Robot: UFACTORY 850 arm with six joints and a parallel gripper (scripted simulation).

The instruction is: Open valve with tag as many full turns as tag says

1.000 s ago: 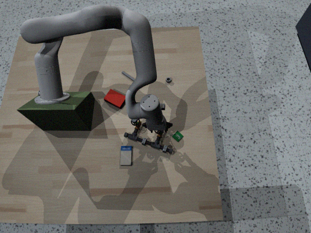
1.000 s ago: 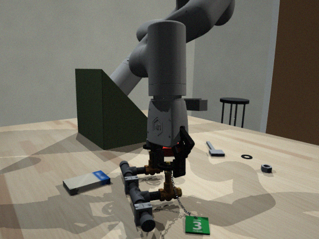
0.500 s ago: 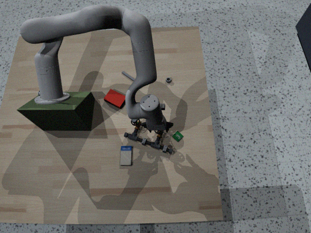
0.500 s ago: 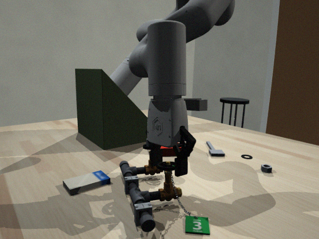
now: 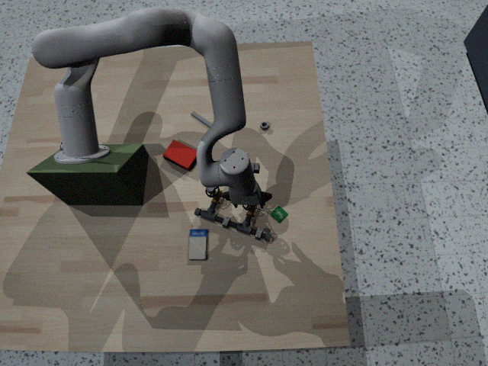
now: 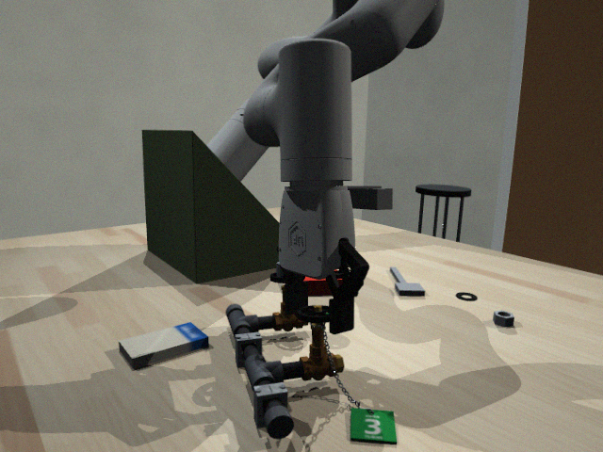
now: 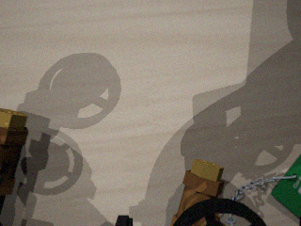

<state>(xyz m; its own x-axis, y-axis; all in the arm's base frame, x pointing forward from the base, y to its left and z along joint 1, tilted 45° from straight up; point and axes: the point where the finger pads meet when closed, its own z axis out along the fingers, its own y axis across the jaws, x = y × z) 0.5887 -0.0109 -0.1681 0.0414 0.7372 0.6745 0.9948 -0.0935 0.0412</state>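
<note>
Right now the green tag is 10 cm ahead of my hand and 9 cm below it. Also, from my hand: red block 28 cm behind, 22 cm to the left, 8 cm below; then grey-and-blue block 18 cm behind, 13 cm to the right, 8 cm below; then grey bar tool 18 cm behind, 37 cm to the left, 8 cm below.
</note>
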